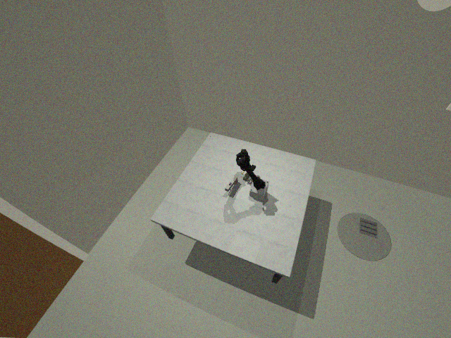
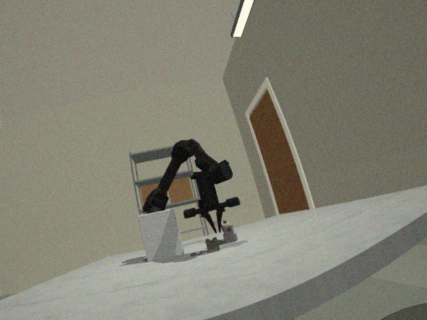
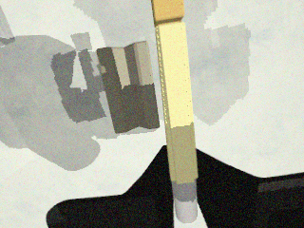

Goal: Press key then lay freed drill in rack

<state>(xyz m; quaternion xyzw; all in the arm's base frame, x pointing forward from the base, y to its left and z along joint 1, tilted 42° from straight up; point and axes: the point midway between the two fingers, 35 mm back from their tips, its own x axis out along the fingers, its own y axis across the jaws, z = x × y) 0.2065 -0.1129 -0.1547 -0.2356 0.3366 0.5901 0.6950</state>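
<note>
Right now the drill is 4 cm to the left of my gripper tip, 4 cm above it and 1 cm ahead of it. Round my gripper tip: dark blue key: 23 cm to the left, 9 cm ahead, 1 cm below; grey fixture block: 20 cm to the left, 9 cm ahead, 1 cm below; rack: 5 cm to the left, 4 cm below, 2 cm behind.
</note>
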